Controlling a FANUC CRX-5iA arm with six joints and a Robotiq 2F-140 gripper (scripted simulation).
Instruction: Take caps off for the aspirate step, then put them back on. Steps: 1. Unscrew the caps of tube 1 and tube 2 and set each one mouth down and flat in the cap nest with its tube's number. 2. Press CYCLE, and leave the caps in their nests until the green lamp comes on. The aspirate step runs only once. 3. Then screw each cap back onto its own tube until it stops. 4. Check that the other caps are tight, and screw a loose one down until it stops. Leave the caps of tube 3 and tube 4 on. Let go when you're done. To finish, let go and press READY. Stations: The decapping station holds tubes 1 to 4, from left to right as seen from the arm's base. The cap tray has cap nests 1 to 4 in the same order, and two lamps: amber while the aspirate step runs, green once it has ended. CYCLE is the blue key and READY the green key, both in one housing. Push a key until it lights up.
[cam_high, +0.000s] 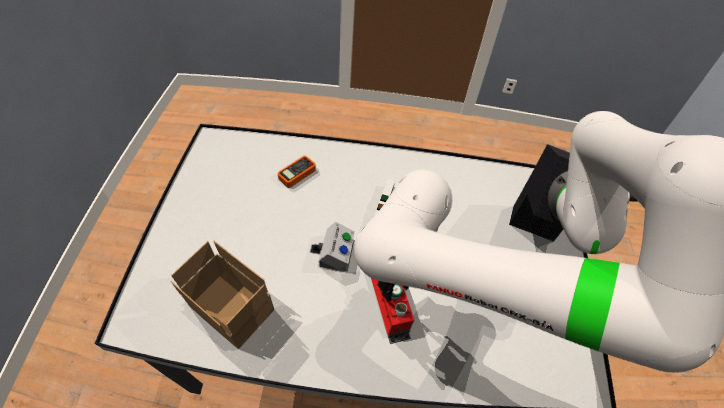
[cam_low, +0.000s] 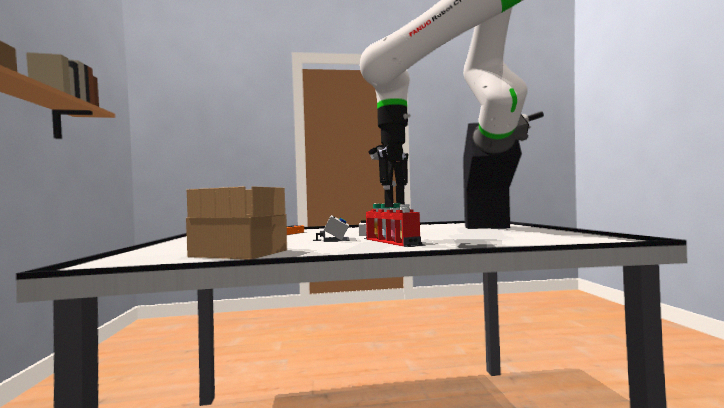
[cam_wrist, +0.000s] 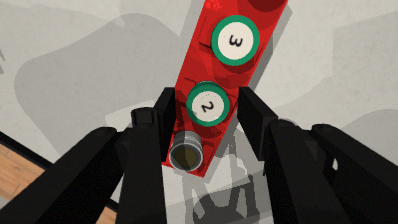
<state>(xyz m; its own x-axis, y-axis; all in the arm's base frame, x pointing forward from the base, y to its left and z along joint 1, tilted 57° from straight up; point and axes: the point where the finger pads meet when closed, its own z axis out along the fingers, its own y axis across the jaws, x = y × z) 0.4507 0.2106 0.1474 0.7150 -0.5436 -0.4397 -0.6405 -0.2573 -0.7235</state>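
The cap 2 lies 30 mm below my hand. From my hand the other things lie so: blue key (170 mm ahead, 120 mm to the right, 80 mm below); then cap 3 (50 mm to the right, 30 mm below, 20 mm ahead); then cap 4 (90 mm to the right, 50 mm ahead, 30 mm below).
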